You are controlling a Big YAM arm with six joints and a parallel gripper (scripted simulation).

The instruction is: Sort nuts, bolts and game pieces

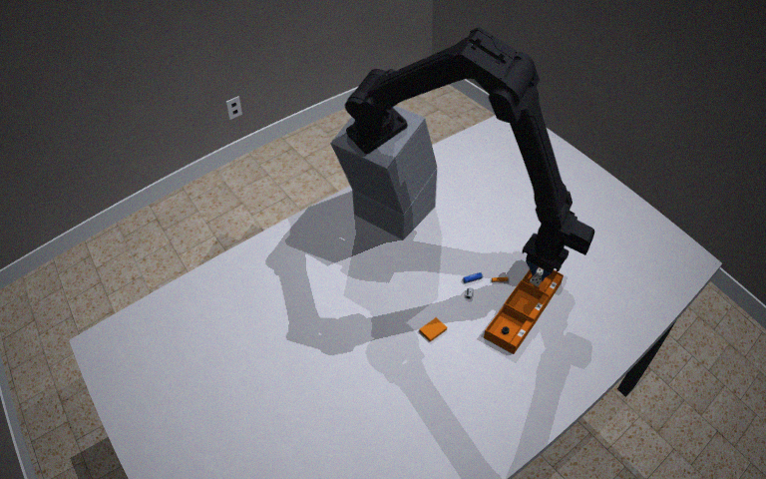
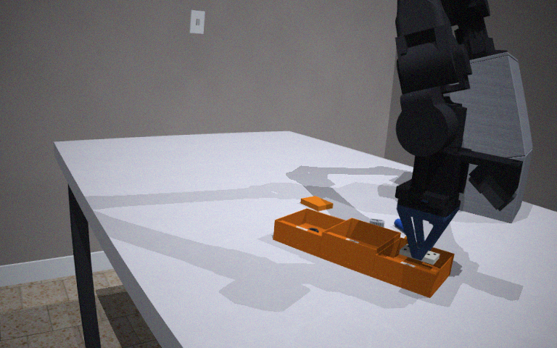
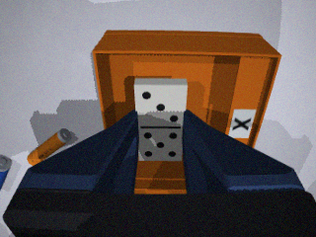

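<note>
Right now my hand is 80 mm to the left of the orange three-part bin row, 40 mm short of it and 20 mm above it. Round my hand: blue battery: 120 mm to the right, 110 mm behind, 30 mm below; small orange stick: 70 mm to the right, 70 mm behind, 30 mm below; white domino: right at my hand.
</note>
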